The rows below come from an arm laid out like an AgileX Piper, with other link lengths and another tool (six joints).
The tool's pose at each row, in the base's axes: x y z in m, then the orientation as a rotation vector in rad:
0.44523, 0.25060, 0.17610, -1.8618, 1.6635, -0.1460
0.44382, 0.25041, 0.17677, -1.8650, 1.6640, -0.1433
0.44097, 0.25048, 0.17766, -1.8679, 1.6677, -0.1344
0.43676, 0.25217, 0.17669, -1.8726, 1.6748, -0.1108
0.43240, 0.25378, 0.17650, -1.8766, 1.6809, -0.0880
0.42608, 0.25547, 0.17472, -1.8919, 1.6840, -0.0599
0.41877, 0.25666, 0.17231, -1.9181, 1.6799, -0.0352
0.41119, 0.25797, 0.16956, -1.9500, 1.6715, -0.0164
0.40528, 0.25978, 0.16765, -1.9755, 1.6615, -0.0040
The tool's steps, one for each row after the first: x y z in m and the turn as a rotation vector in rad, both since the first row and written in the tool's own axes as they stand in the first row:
-0.00032, 0.00086, -0.00128, -0.0035, -0.0002, -0.0007
-0.00122, 0.00285, -0.00331, -0.0110, -0.0021, 0.0018
-0.00331, 0.00695, -0.00391, -0.0277, -0.0096, 0.0087
-0.00560, 0.01078, -0.00523, -0.0432, -0.0174, 0.0151
-0.00784, 0.01710, -0.00619, -0.0674, -0.0257, 0.0156
-0.00961, 0.02461, -0.00730, -0.0944, -0.0323, 0.0060
-0.01144, 0.03251, -0.00823, -0.1206, -0.0359, -0.0099
-0.01367, 0.03856, -0.00885, -0.1392, -0.0390, -0.0248

